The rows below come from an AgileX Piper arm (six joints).
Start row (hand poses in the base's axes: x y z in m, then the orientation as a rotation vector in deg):
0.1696, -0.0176, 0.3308, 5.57, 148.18, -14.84
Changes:
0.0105, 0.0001, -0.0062, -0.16, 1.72, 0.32
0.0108, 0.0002, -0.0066, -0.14, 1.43, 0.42
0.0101, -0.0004, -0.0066, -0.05, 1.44, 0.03
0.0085, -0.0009, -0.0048, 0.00, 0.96, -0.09
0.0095, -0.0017, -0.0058, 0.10, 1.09, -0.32
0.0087, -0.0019, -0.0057, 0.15, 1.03, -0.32
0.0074, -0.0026, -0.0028, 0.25, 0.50, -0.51
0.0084, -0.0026, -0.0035, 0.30, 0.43, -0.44
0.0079, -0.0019, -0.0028, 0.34, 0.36, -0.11
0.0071, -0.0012, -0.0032, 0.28, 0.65, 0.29
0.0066, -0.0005, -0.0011, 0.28, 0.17, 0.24
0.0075, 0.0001, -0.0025, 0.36, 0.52, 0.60
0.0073, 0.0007, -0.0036, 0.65, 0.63, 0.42
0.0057, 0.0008, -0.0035, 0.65, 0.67, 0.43
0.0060, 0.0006, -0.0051, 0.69, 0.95, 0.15
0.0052, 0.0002, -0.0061, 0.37, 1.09, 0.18
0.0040, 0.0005, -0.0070, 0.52, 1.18, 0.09
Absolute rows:
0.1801, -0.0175, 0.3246, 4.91, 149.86, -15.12
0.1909, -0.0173, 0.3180, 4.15, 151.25, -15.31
0.2010, -0.0177, 0.3114, 3.93, 152.67, -15.51
0.2095, -0.0186, 0.3066, 3.94, 153.63, -15.64
0.2190, -0.0203, 0.3008, 4.27, 154.74, -15.72
0.2277, -0.0222, 0.2951, 4.63, 155.80, -15.72
0.2351, -0.0248, 0.2923, 5.34, 156.35, -15.58
0.2435, -0.0274, 0.2888, 5.98, 156.83, -15.35
0.2514, -0.0293, 0.2860, 6.19, 157.24, -14.96
0.2585, -0.0305, 0.2828, 5.80, 157.92, -14.58
0.2651, -0.0310, 0.2817, 5.52, 158.13, -14.15
0.2726, -0.0309, 0.2792, 4.73, 158.69, -13.55
0.2799, -0.0302, 0.2756, 4.25, 159.40, -12.61
0.2856, -0.0294, 0.2721, 3.75, 160.14, -11.66
0.2916, -0.0288, 0.2670, 3.63, 161.16, -10.74
0.2968, -0.0286, 0.2609, 3.38, 162.28, -10.27
0.3008, -0.0281, 0.2539, 3.28, 163.51, -9.60

